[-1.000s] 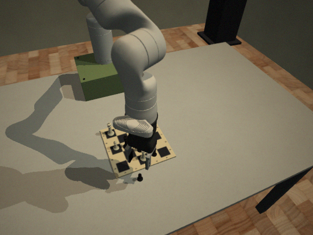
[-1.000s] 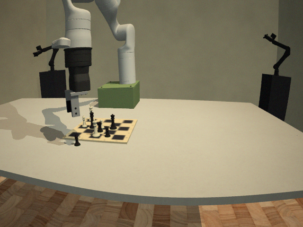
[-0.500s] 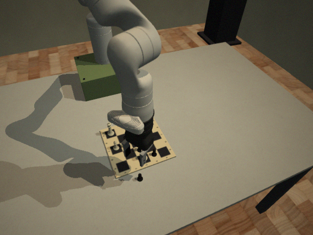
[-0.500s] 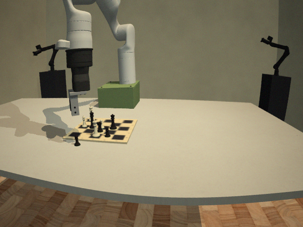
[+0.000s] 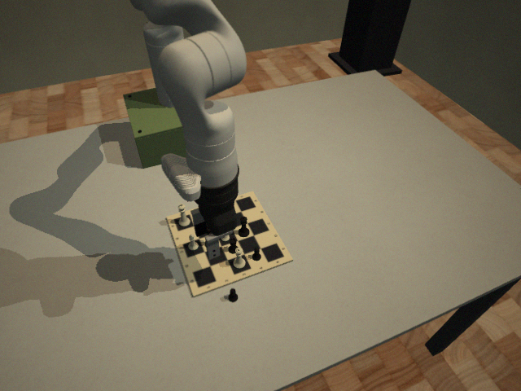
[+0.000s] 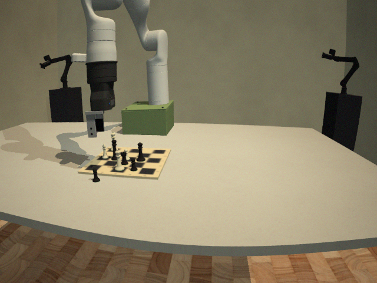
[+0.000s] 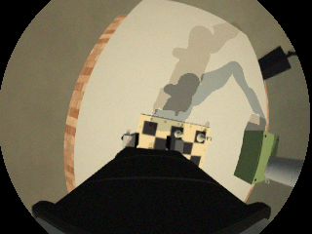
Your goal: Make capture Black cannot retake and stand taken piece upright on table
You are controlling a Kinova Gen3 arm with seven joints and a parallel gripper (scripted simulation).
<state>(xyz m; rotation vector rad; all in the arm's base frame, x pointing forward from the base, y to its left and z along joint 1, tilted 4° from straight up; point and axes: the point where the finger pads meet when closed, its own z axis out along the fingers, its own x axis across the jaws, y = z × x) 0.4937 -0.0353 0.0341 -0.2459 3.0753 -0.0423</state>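
My hand is 60 mm past the tall black piece, 20 mm to the right of it and 80 mm above it. Round my hand: chessboard: 70 mm behind, 50 mm to the left, 110 mm below; then white pawn: 70 mm behind, 50 mm to the left, 90 mm below; then tall white piece: 140 mm behind, 20 mm to the right, 80 mm below.
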